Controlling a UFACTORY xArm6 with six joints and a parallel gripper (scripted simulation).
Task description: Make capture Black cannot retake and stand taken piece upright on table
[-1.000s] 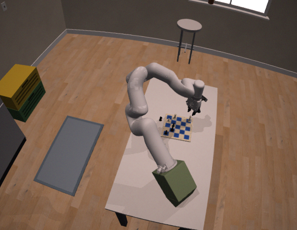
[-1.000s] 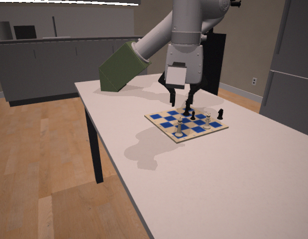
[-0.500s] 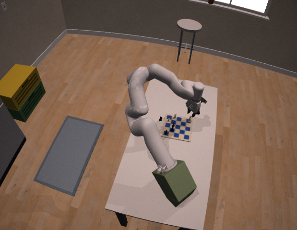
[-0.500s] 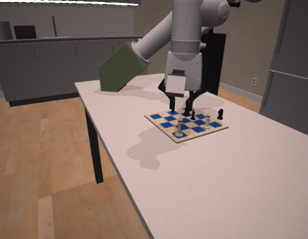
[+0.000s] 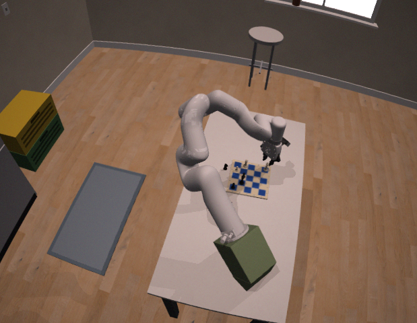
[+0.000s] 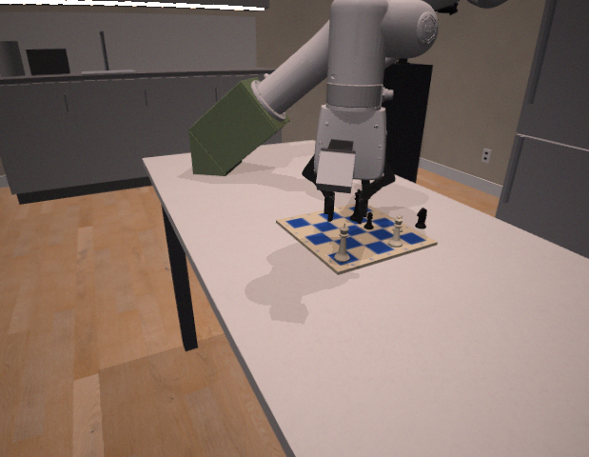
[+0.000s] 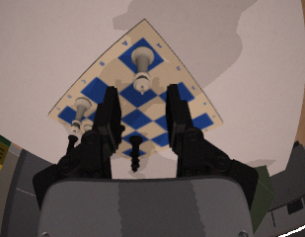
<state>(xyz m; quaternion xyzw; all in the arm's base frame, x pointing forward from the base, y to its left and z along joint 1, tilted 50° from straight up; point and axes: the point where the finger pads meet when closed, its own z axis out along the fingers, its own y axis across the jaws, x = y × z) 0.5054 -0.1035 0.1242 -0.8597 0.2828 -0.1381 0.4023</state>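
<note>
Now: the white piece 60 mm below my hand. Also, from my hand: black pawn 100 mm behind, 90 mm to the left, 80 mm below; blue-and-tan chessboard 90 mm below, 90 mm behind, 60 mm to the left; tall black piece 140 mm behind, 90 mm to the left, 60 mm below.
</note>
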